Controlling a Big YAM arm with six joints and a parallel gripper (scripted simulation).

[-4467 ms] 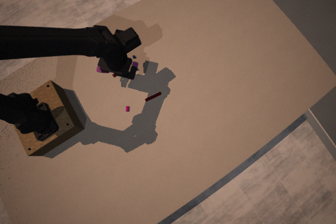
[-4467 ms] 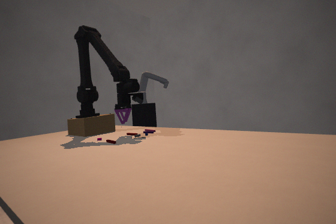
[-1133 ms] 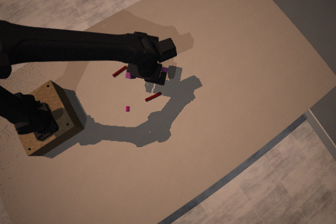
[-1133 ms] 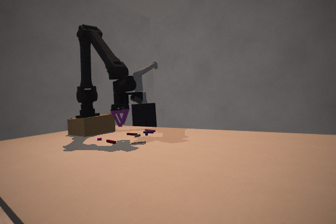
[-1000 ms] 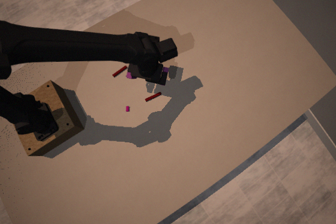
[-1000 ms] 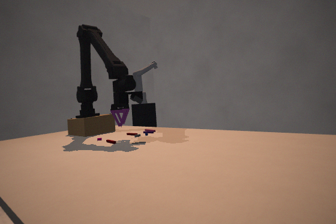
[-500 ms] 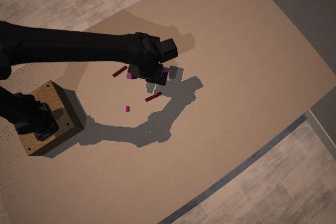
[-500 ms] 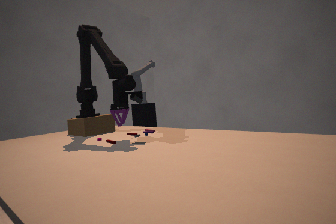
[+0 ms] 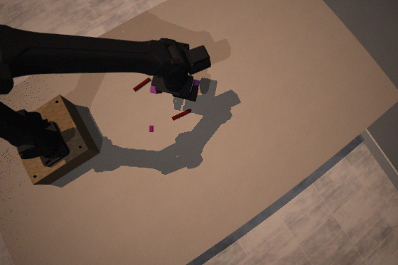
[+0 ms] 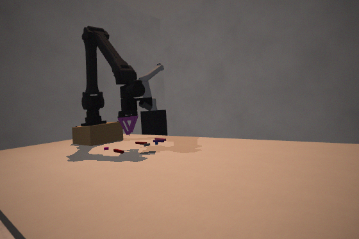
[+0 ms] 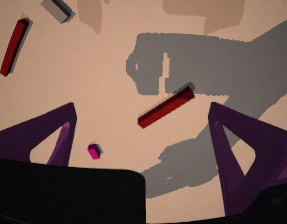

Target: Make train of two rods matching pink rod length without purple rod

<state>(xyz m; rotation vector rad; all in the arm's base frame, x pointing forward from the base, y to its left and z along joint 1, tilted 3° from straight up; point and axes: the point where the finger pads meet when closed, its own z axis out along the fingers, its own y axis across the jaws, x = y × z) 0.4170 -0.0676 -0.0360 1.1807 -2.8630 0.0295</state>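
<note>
My hand is 130 mm past the magenta rod, 80 mm above it and 40 mm to the left of it. The rest, counted from my hand: grey rod (100 mm to the left, 80 mm below, 10 mm behind); purple rod (200 mm to the left, 80 mm below, 30 mm behind); blue rod (150 mm to the left, 80 mm below, 10 mm ahead).
</note>
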